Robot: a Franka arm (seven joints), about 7 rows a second.
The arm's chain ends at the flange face. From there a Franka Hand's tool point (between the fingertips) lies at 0.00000 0.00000 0.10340 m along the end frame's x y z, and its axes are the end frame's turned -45 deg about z.
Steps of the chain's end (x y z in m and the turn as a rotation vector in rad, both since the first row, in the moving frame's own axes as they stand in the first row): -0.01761, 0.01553, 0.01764, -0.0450, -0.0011, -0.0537; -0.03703, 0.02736, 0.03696, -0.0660, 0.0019, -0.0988; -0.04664, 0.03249, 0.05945, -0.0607, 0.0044, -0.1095; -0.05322, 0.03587, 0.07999, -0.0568, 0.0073, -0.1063; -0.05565, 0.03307, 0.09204, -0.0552, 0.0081, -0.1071; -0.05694, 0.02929, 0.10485, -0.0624, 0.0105, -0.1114; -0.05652, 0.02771, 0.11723, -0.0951, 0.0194, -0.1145; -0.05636, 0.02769, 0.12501, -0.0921, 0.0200, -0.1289
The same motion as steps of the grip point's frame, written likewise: -0.02672, 0.00183, 0.01754, -0.0310, -0.0326, -0.0537; -0.04996, -0.00165, 0.03673, -0.0480, -0.0453, -0.0988; -0.05980, -0.00503, 0.05926, -0.0460, -0.0398, -0.1095; -0.06636, -0.00740, 0.07982, -0.0453, -0.0350, -0.1063; -0.06592, -0.01117, 0.09188, -0.0448, -0.0333, -0.1071; -0.06446, -0.01402, 0.10464, -0.0515, -0.0367, -0.1114; -0.06460, -0.01172, 0.11674, -0.0810, -0.0535, -0.1145; -0.06415, -0.01177, 0.12455, -0.0793, -0.0510, -0.1289
